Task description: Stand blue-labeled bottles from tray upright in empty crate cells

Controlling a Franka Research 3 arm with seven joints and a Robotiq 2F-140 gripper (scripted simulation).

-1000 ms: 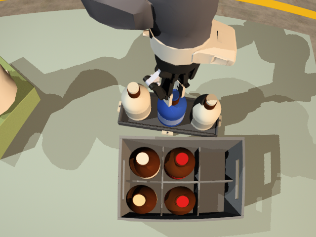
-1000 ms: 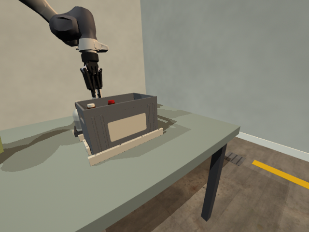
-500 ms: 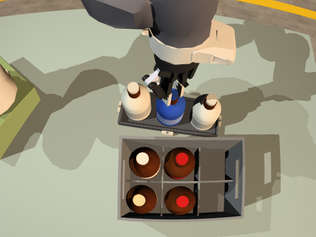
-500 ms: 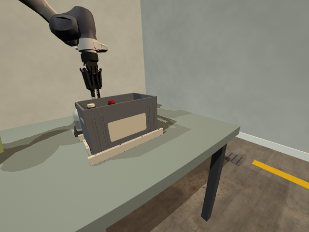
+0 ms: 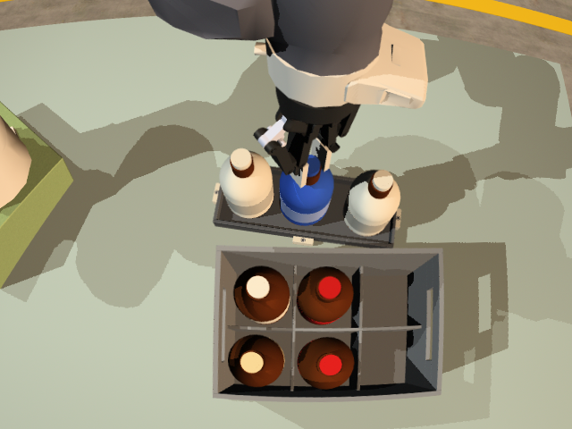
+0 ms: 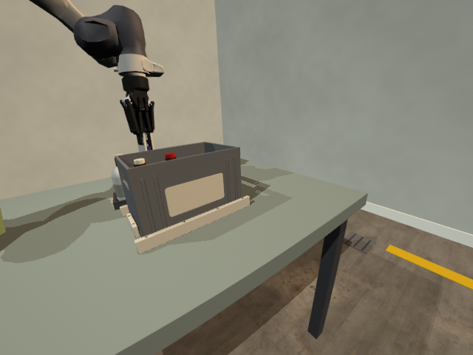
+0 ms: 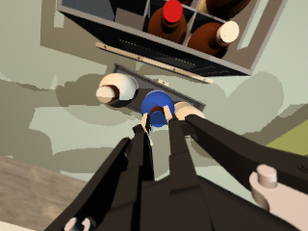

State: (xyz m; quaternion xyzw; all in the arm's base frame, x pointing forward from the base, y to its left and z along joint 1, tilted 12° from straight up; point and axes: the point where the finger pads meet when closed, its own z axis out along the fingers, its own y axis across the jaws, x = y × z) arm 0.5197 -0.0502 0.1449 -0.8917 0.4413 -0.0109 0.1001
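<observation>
The blue-labeled bottle lies 90 mm below my hand. Round my hand: grey crate: 30 mm ahead, 200 mm to the right, 100 mm below; then cream-labeled bottle: 90 mm behind, 10 mm to the left, 100 mm below; then dark tray: 170 mm below.
</observation>
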